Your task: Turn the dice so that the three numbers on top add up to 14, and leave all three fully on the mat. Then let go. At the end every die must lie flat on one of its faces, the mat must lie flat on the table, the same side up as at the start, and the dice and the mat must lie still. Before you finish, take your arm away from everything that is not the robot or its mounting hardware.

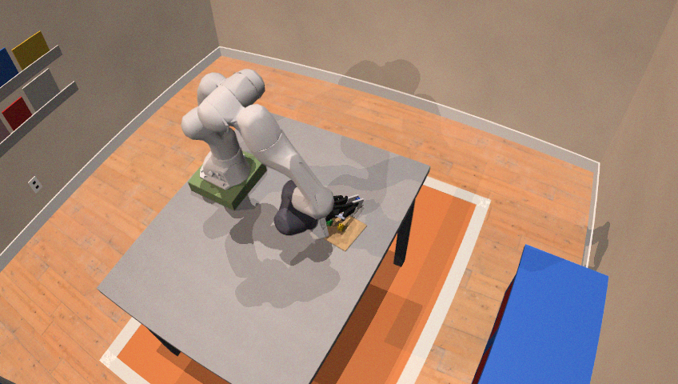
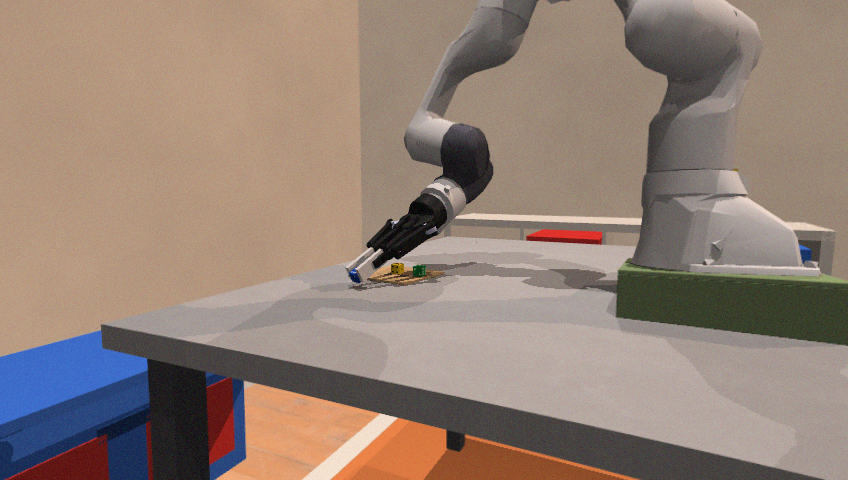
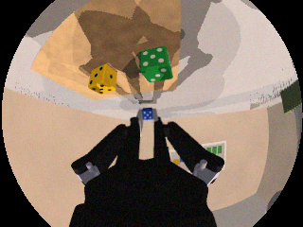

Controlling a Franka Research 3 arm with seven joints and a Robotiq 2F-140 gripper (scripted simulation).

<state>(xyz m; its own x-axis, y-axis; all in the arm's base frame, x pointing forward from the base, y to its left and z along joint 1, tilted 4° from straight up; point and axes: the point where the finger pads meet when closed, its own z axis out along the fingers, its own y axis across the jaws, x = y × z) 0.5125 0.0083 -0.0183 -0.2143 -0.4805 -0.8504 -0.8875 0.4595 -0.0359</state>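
My gripper is now 110 mm to the left of the yellow die, 30 mm above it and 20 mm past it. Also, from my hand: tan mat (110 mm to the right, 40 mm below, 20 mm behind); then blue die (20 mm to the left, 20 mm below, 10 mm ahead); then green die (100 mm to the right, 70 mm behind, 30 mm below).
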